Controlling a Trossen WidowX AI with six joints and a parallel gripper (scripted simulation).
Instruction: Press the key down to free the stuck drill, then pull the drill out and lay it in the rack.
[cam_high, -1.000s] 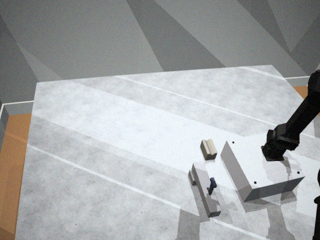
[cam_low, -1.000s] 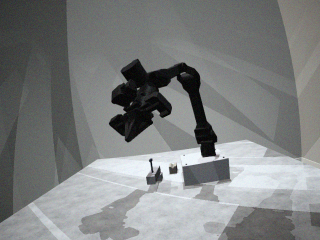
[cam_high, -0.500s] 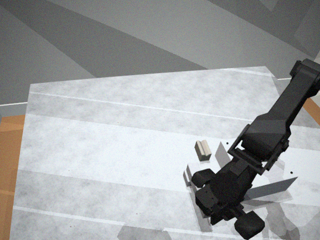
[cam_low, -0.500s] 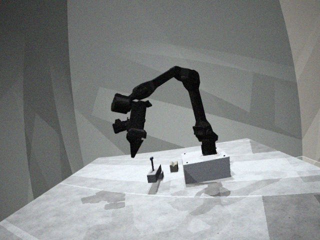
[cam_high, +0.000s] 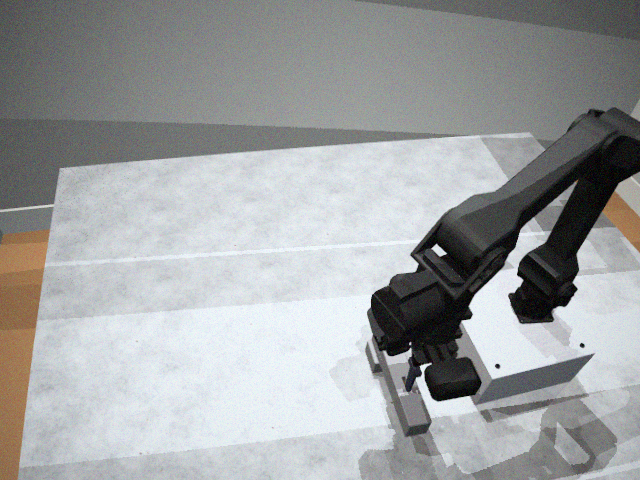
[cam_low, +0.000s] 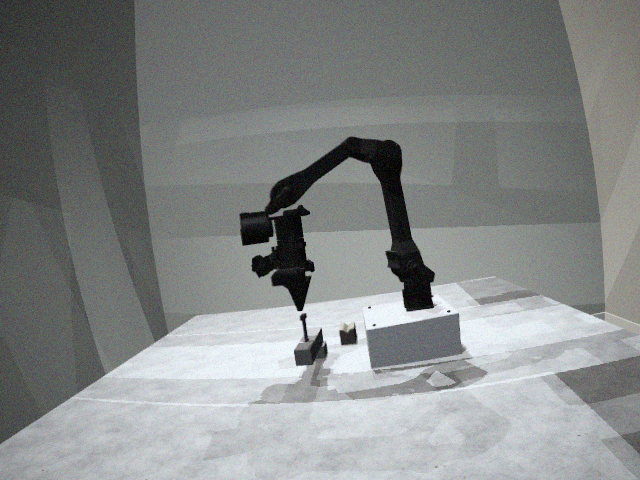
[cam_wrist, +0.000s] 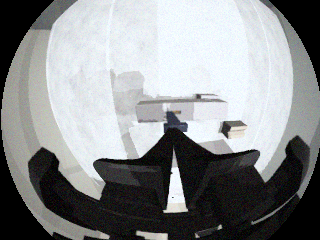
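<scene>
My gripper tip is now 40 mm above the blue key. Round my gripper tip: housing block (100 mm below, 30 mm to the right); notched rack (210 mm to the right, 120 mm below, 50 mm behind); drill (90 mm below, 50 mm to the right).
</scene>
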